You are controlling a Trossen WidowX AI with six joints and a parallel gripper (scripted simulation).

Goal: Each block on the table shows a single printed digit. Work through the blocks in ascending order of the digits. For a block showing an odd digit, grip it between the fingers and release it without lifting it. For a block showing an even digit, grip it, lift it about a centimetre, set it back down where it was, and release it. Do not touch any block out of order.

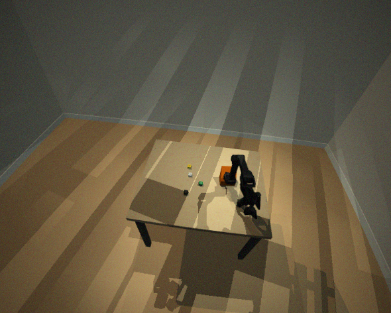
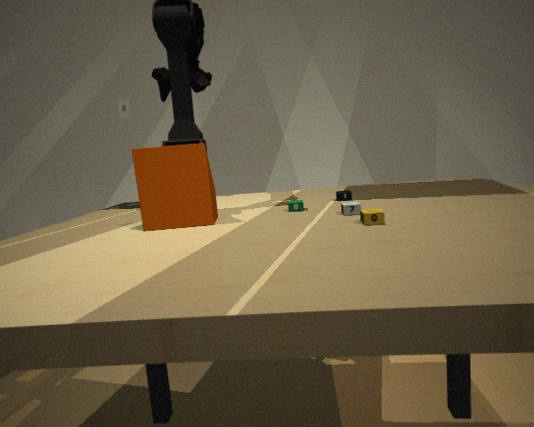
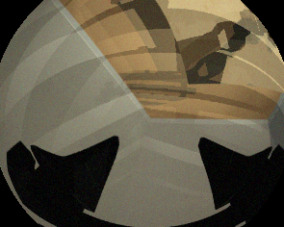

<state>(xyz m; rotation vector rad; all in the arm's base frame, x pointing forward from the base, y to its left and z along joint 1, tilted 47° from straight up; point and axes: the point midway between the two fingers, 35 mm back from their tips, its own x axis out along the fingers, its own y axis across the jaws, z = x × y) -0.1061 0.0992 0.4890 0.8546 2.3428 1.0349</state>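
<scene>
Now: the yellow block marked 0 53 cm to the right of my gripper tip, 53 cm ahead of it and 30 cm below it. The rest, counted from my gripper tip: green block marked 8: 39 cm ahead, 36 cm to the right, 30 cm below; then black block marked 1: 50 cm ahead, 30 cm below, 25 cm to the right; then white block marked 7: 50 cm ahead, 44 cm to the right, 30 cm below.
</scene>
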